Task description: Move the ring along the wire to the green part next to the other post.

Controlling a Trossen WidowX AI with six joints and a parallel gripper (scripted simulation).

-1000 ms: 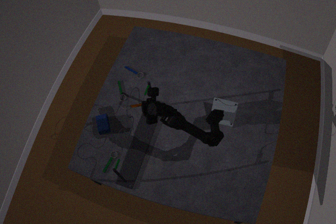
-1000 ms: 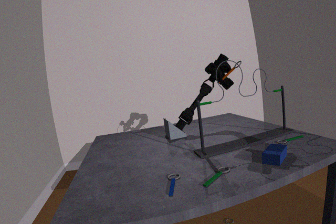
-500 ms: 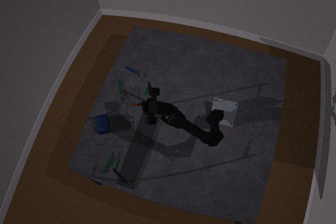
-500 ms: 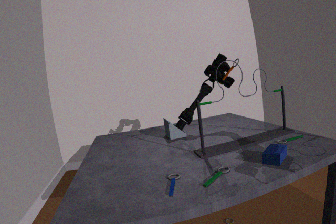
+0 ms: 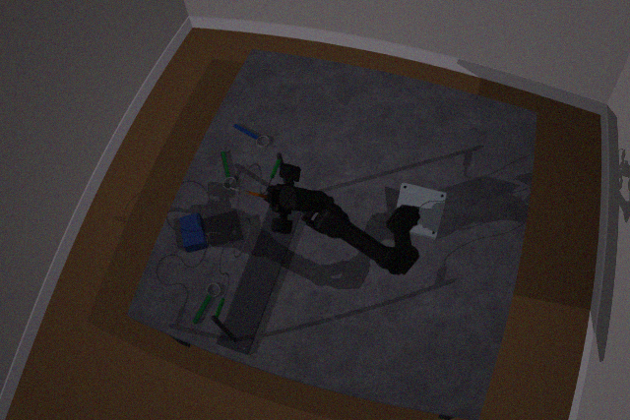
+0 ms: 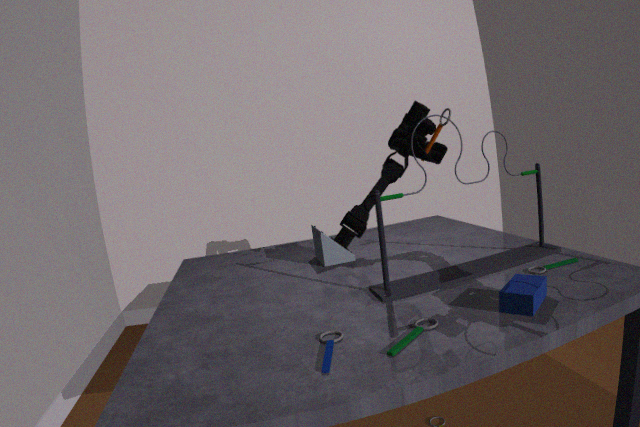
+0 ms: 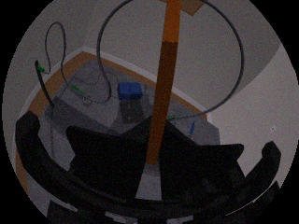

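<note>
Now: the ring with orange handle 8 cm above my gripper tip, 3 cm to the left of it and 2 cm ahead of it. Also, from my gripper tip: blue-handled ring: 42 cm to the right, 34 cm below, 23 cm ahead.
</note>
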